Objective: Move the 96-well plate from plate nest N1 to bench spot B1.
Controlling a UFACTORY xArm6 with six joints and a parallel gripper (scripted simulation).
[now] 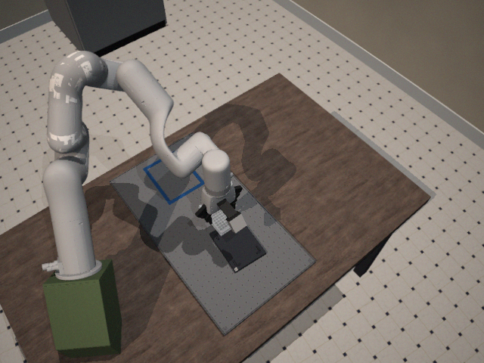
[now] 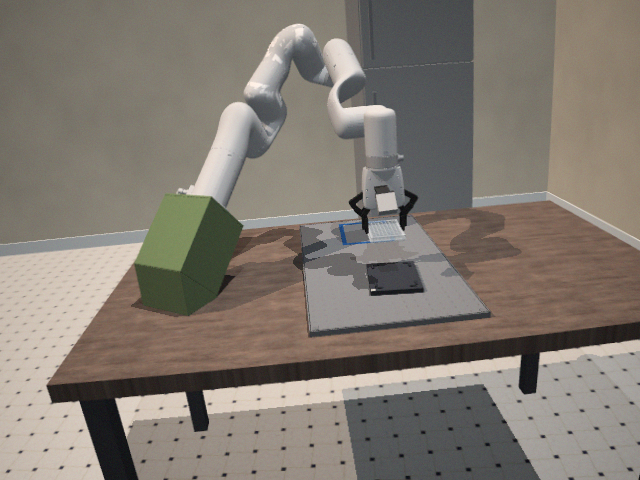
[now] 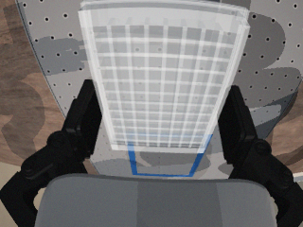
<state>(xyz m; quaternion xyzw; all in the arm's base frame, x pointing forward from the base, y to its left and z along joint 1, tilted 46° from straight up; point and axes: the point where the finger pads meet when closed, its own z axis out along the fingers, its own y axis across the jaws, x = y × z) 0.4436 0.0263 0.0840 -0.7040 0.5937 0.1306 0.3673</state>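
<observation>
My hand is 3 cm short of the plate nest N1, 8 cm to the left of it and 10 cm above it. Also, from my hand: 96-well plate (1 cm below).
</observation>
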